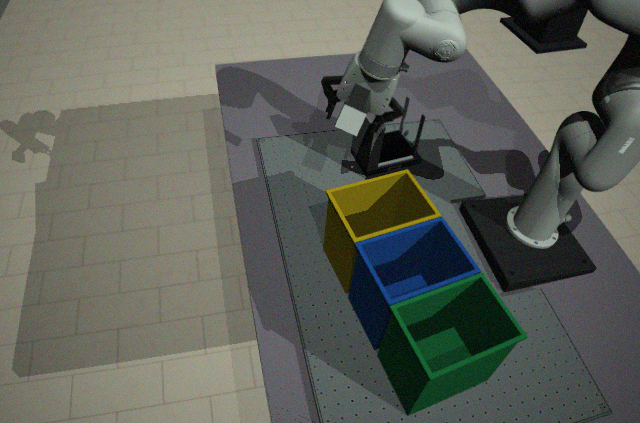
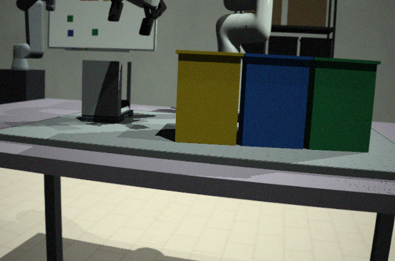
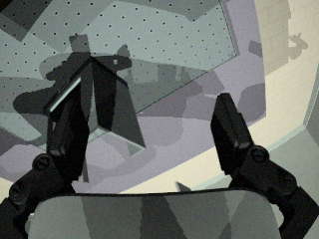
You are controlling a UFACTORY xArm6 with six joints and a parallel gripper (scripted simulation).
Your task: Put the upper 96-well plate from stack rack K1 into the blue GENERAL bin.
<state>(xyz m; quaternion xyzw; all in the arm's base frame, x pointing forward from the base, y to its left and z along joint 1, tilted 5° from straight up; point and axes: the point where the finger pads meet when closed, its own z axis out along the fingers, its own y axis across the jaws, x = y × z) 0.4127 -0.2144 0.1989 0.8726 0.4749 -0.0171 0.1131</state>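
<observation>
My hand is 15 cm past the dark 96-well plate, 10 cm to the left of it and 20 cm above it. From my hand the other things lie so: grey rack wall: 8 cm behind, 10 cm to the right, 15 cm below; white 96-well plate: 15 cm behind, 10 cm to the right, 21 cm below; yellow bin: 18 cm to the left, 15 cm below.
</observation>
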